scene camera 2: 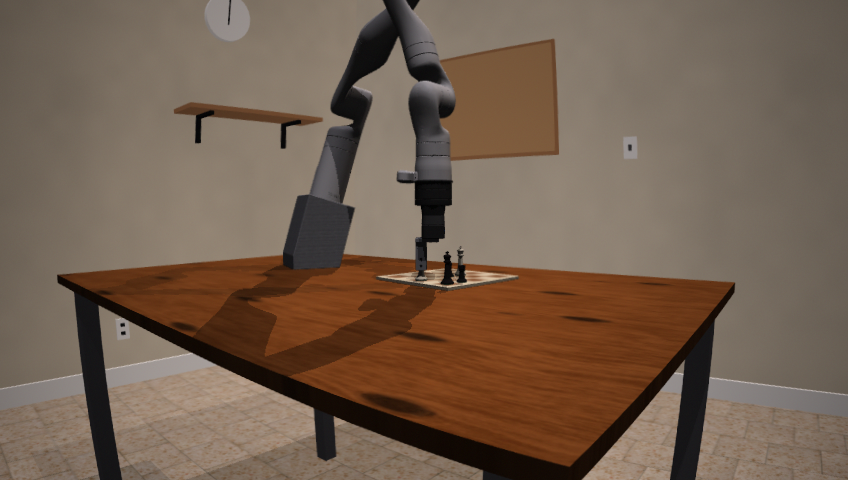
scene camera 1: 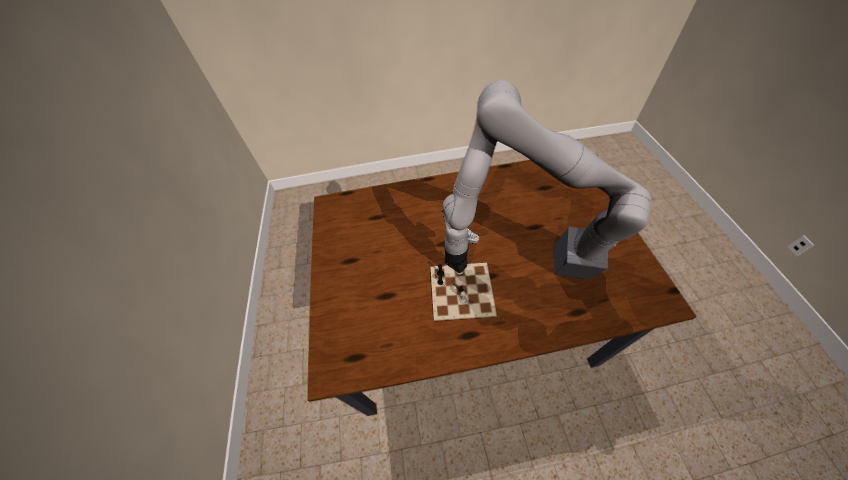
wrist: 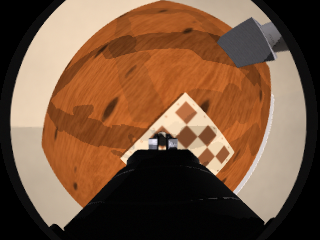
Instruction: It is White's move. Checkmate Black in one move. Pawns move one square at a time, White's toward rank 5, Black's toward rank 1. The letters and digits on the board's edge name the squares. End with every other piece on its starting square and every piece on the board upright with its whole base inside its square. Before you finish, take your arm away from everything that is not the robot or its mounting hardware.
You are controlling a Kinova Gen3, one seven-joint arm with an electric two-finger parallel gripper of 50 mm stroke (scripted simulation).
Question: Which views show the board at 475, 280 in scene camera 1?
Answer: Scene camera 2, scene camera 1 and the wrist view: all of them.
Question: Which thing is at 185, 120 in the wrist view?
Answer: A board.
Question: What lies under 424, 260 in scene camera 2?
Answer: The gripper.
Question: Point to a board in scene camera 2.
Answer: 474, 278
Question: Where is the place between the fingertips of the gripper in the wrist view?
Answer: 162, 139
